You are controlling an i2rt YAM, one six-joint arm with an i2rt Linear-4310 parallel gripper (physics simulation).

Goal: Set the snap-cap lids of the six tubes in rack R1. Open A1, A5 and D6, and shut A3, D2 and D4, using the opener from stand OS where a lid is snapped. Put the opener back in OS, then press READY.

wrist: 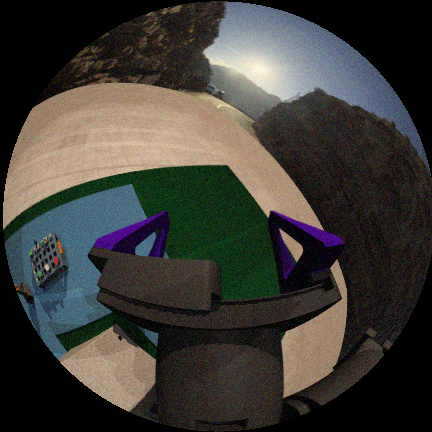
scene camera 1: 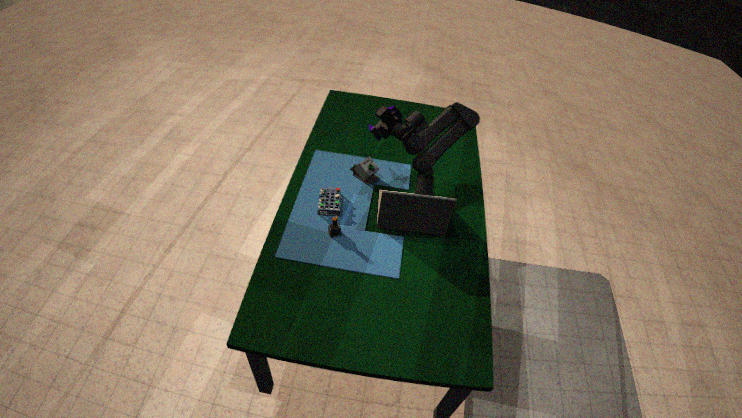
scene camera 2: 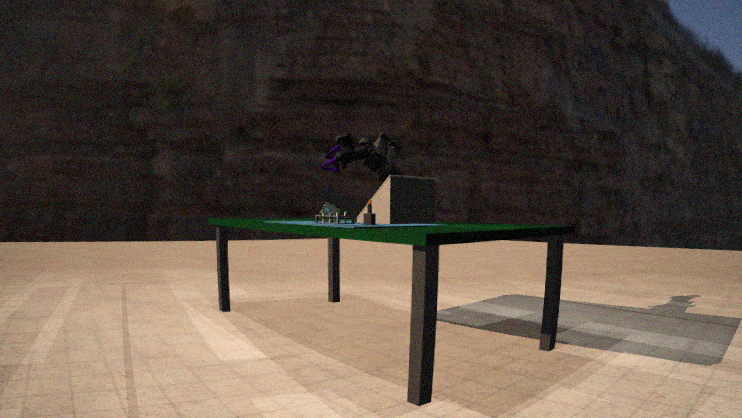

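Pixels of known places: gripper, fingertip midpoint: (wrist: 218, 216) (scene camera 1: 377, 117) (scene camera 2: 323, 162); arm's base, link origin: (scene camera 1: 423, 194) (scene camera 2: 404, 194).
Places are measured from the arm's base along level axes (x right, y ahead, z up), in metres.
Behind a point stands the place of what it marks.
Observation:
My gripper (scene camera 1: 380, 118) {z 0.139, x 0.270, y 0.231 m} (scene camera 2: 328, 158) {z 0.139, x 0.270, y 0.231 m} (wrist: 218, 216) {z 0.139, x 0.270, y 0.231 m} has purple fingers spread wide and empty, high above the table's far end. The grey rack (scene camera 1: 330, 201) {z -0.088, x -0.031, y 0.355 m} (wrist: 48, 261) {z -0.087, x 0.004, y 0.348 m} stands on the blue mat with small coloured lids on it; their open or shut states are too small to tell. The opener (scene camera 1: 334, 220) {z -0.043, x -0.172, y 0.312 m} (scene camera 2: 369, 204) {z -0.047, x -0.171, y 0.316 m} with its orange top stands upright in the dark stand (scene camera 1: 334, 228) {z -0.076, x -0.171, y 0.315 m} (scene camera 2: 369, 218) {z -0.096, x -0.183, y 0.325 m}, beside the rack. In the wrist view the stand and opener show at the left edge. A beige sloped box (scene camera 1: 365, 169) {z -0.053, x 0.158, y 0.246 m} with a green button stands on the mat between rack and gripper.
A large beige and dark block (scene camera 1: 416, 212) {z -0.016, x -0.087, y 0.020 m} (scene camera 2: 412, 199) {z -0.023, x -0.087, y 0.032 m} (wrist: 110, 367) stands at the arm's base. The blue mat (scene camera 1: 303, 244) {z -0.118, x -0.247, y 0.411 m} (wrist: 110, 210) {z -0.118, x 0.229, y 0.427 m} lies on the green table (scene camera 1: 363, 321) {z -0.122, x -0.521, y 0.145 m} (scene camera 2: 321, 233) {z -0.142, x -0.233, y 0.557 m} (wrist: 200, 190) {z -0.121, x 0.577, y 0.416 m}. The arm reaches over the table's far right part.

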